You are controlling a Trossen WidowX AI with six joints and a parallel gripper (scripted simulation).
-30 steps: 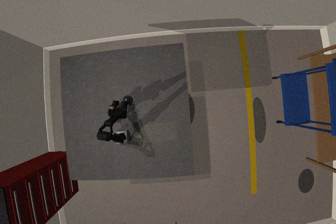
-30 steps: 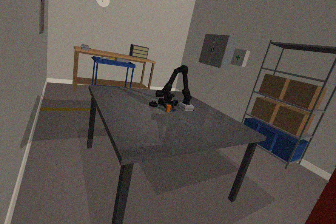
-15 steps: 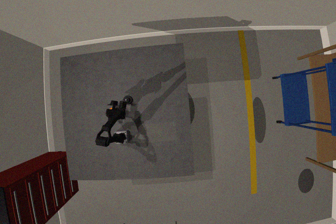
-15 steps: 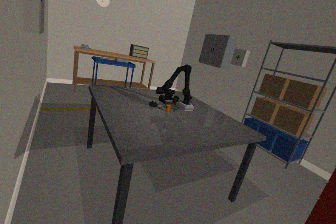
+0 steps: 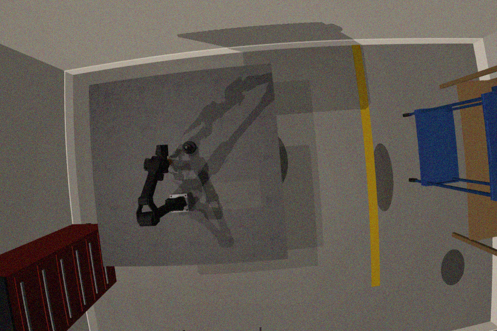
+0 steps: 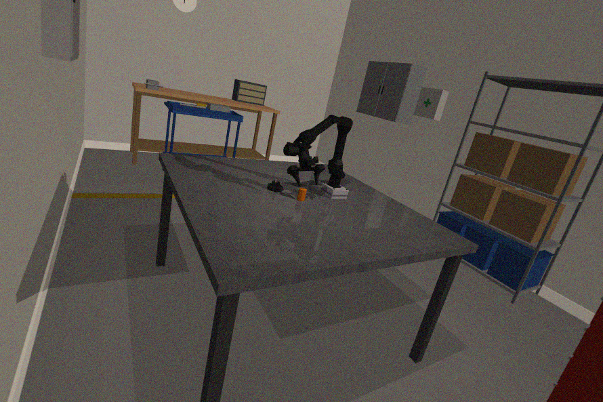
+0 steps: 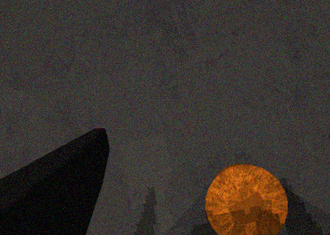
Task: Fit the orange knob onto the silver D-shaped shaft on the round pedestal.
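Now: gripper tip 50 mm above the orange knob and 30 mm to the left of it. The rest, counted from my gripper tip: dark round pedestal (190 mm to the right, 60 mm below, 50 mm ahead).
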